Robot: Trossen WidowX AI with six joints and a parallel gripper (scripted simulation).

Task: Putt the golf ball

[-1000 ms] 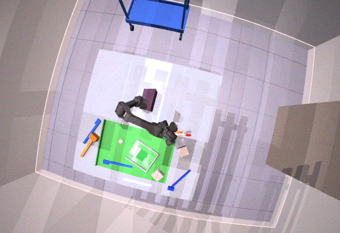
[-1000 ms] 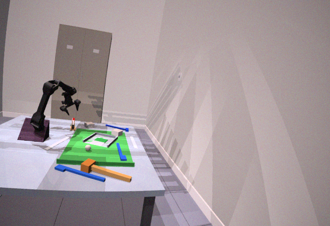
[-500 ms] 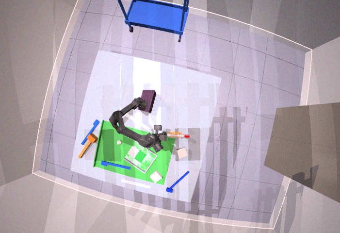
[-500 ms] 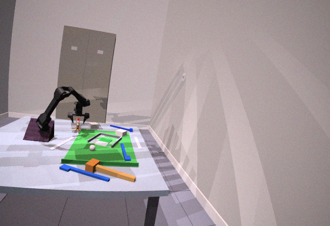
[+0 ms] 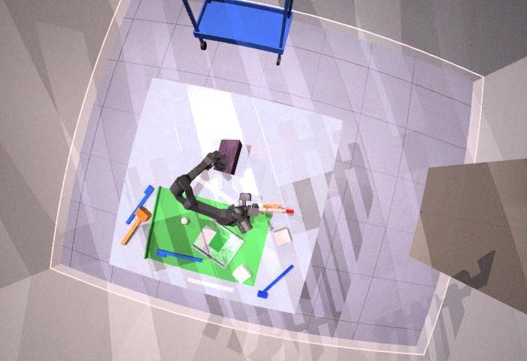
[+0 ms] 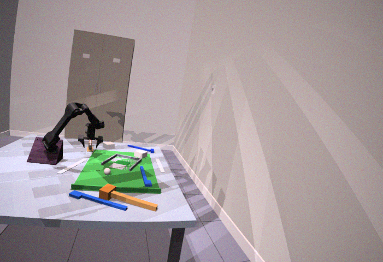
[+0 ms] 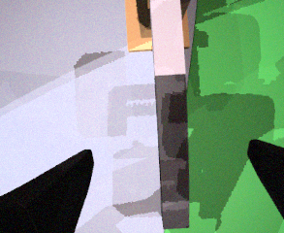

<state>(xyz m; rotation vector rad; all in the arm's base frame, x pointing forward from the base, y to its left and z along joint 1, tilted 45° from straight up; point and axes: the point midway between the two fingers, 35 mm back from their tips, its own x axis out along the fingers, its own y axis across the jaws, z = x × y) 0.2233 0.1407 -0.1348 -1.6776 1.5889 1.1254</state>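
Right now my gripper tip is 110 mm to the right of the red putter and 30 mm past it. From my gripper tip the other things lie so: white golf ball: 370 mm to the right, 190 mm ahead, 30 mm below; then blue putter: 420 mm ahead, 270 mm to the left, 40 mm below.
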